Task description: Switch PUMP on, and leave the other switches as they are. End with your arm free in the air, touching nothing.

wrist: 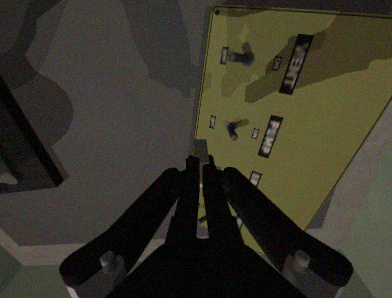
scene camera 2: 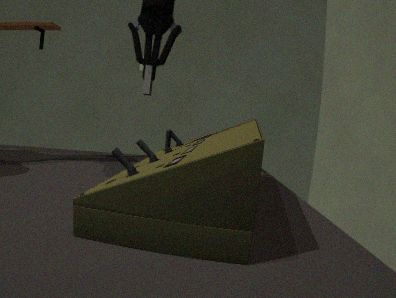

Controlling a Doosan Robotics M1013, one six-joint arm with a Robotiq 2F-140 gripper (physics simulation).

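Frame: origin at the arm's base, x ahead, y left, z up, level; millimetres.
Where they show: gripper, fingertip midpoint: point(wrist: 200, 149) point(scene camera 2: 146, 94).
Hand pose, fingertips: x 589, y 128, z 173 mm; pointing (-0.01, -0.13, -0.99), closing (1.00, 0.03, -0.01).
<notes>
Each offset is from my fingertips to the centre of the thing. "spot": to the spot under its first point.
A yellow sloped switch console {dx +126, dy -85, dz -151 mm} point(scene camera 2: 200, 200) point(wrist: 325, 130) carries several dark levers. In the wrist view the VENT lever {dx +58, dy +103, dz -102 mm} point(wrist: 241, 57) leans to its OFF label. The PUMP lever {dx +59, dy -17, dz -96 mm} point(scene camera 2: 168, 142) point(wrist: 232, 131) stands between its OFF label {spot: dx +26, dy -13, dz -138 mm} point(wrist: 212, 121) and ON label {spot: dx +104, dy -21, dz -103 mm} point(wrist: 255, 133); its tip points slightly to the ON side. In the scene view it stands nearly upright, while a lever {dx +20, dy -255, dz -102 mm} point(scene camera 2: 124, 161) and another lever {dx +33, dy -135, dz -102 mm} point(scene camera 2: 146, 150) lean left. My gripper point(scene camera 2: 147, 92) point(wrist: 200, 149) is shut and empty, in the air above the levers, apart from them. It hides the lower switches in the wrist view.
A brown shelf point(scene camera 2: 25, 26) is on the wall at the upper left. A pale wall point(scene camera 2: 357, 125) rises on the right. A dark-edged object point(wrist: 35, 145) shows at the left of the wrist view. Shadows fall across the console and floor.
</notes>
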